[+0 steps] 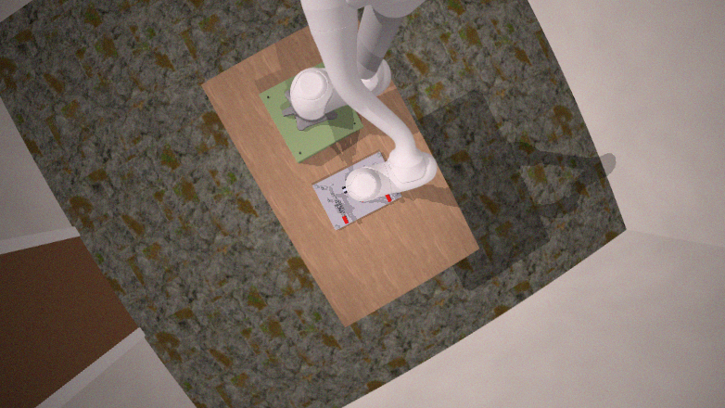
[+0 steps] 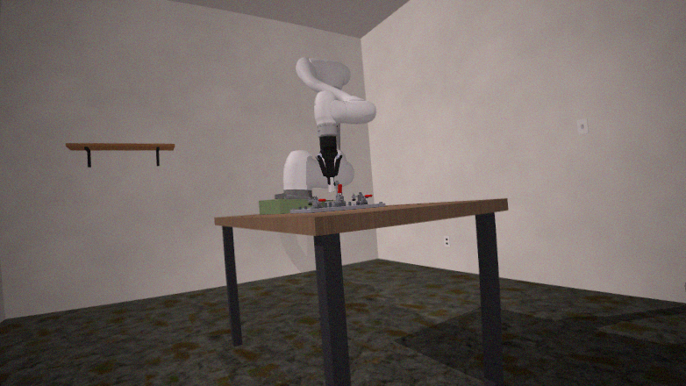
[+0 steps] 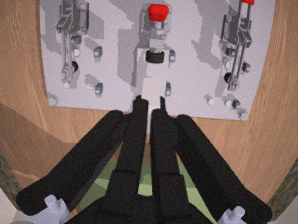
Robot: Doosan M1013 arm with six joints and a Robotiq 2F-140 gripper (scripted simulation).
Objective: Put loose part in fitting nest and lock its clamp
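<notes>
My gripper is now 80 mm above the loose part. Round my hand: grey fixture plate (110 mm below, 40 mm ahead).
</notes>
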